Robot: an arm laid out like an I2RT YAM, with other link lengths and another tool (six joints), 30 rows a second.
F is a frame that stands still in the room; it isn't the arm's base.
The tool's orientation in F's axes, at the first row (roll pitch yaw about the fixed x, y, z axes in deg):
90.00, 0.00, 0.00
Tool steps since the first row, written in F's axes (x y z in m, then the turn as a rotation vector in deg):
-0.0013, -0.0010, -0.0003, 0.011, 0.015, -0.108
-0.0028, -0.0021, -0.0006, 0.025, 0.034, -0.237
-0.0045, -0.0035, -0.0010, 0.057, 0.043, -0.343
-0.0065, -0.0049, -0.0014, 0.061, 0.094, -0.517
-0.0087, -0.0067, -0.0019, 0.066, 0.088, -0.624
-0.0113, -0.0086, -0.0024, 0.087, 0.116, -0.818
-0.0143, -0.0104, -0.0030, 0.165, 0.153, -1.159
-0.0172, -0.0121, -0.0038, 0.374, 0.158, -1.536
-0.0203, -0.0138, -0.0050, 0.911, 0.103, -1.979
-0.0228, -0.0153, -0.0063, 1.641, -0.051, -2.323
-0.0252, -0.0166, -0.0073, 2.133, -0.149, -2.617
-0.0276, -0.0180, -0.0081, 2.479, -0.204, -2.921
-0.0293, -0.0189, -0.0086, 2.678, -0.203, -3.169
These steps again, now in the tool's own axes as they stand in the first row. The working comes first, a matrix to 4 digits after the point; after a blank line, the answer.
The tool's axes in the first row as the columns of a matrix, in F's axes (used below as rounded here):
1.0000, 0.0000, 0.0000
0.0000, 0.0000, -1.0000
0.0000, 1.0000, 0.0000

-0.0013, -0.0003, 0.0010, 0.011, -0.108, -0.015
-0.0028, -0.0006, 0.0021, 0.025, -0.237, -0.034
-0.0045, -0.0010, 0.0035, 0.057, -0.343, -0.043
-0.0065, -0.0014, 0.0049, 0.061, -0.517, -0.094
-0.0087, -0.0019, 0.0067, 0.066, -0.624, -0.088
-0.0113, -0.0024, 0.0086, 0.087, -0.818, -0.116
-0.0143, -0.0030, 0.0104, 0.165, -1.159, -0.153
-0.0172, -0.0038, 0.0121, 0.374, -1.536, -0.158
-0.0203, -0.0050, 0.0138, 0.911, -1.979, -0.103
-0.0228, -0.0063, 0.0153, 1.641, -2.323, 0.051
-0.0252, -0.0073, 0.0166, 2.133, -2.617, 0.149
-0.0276, -0.0081, 0.0180, 2.479, -2.921, 0.204
-0.0293, -0.0086, 0.0189, 2.678, -3.169, 0.203

